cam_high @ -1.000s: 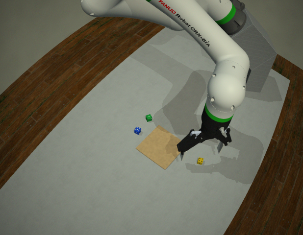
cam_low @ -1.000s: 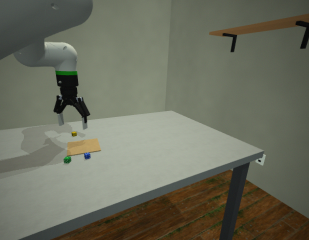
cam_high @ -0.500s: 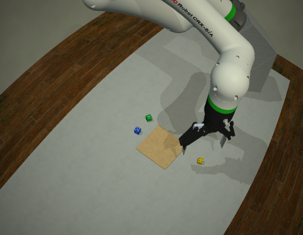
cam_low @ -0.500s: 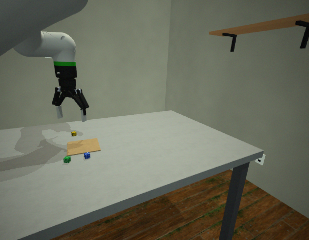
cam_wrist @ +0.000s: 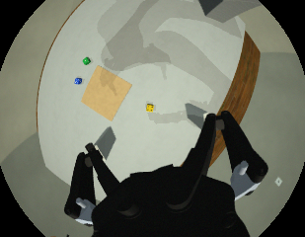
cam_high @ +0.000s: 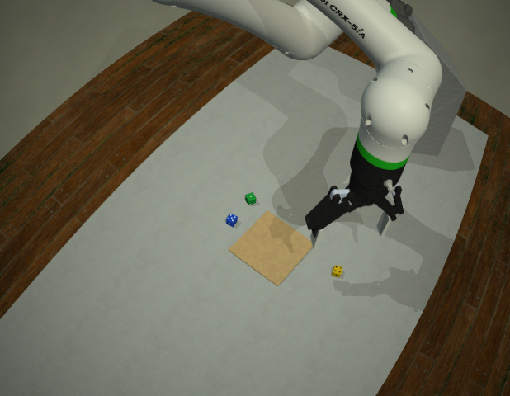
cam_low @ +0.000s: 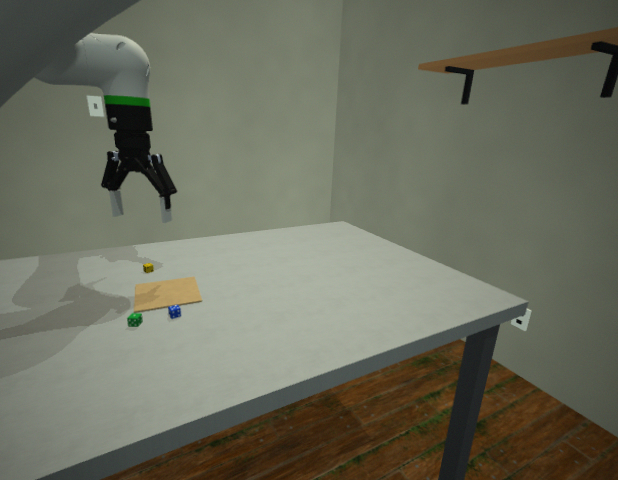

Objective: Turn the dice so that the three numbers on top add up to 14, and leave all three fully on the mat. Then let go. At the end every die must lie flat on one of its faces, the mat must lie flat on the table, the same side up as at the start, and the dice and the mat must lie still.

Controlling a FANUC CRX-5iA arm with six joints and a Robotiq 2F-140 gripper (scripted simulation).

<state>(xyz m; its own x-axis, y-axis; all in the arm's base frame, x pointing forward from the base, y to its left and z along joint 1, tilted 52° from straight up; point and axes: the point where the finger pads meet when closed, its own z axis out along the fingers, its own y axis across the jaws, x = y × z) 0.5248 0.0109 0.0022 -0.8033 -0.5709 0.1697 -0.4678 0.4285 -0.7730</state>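
Now: the blue die 4 cm behind my hand, 26 cm to the right of it and 15 cm below it. The rest, counted from my hand: yellow die: 1 cm to the left, 15 cm below; green die: 11 cm behind, 24 cm to the right, 15 cm below; tan mat: 1 cm behind, 15 cm to the right, 16 cm below.
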